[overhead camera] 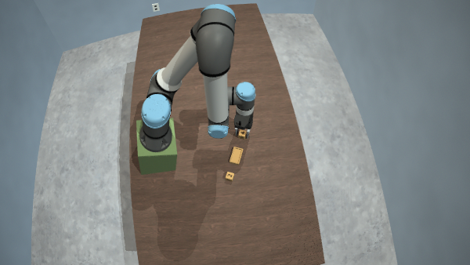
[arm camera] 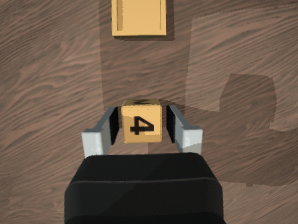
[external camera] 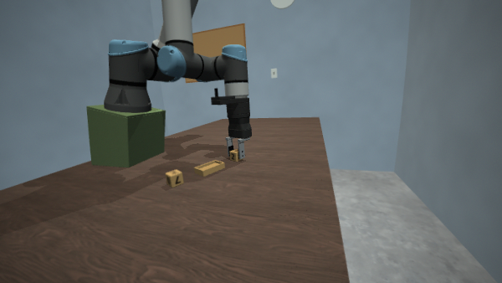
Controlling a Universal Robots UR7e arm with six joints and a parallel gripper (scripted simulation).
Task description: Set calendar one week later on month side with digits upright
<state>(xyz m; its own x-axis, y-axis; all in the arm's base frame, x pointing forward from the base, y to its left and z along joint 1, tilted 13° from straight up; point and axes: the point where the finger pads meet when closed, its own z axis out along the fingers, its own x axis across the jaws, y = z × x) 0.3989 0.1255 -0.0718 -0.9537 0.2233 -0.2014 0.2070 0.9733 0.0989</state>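
Now: hand 1 cm above the wooden cube. Round my hand: wooden calendar tray: 2 cm behind, 11 cm to the right, 2 cm below.
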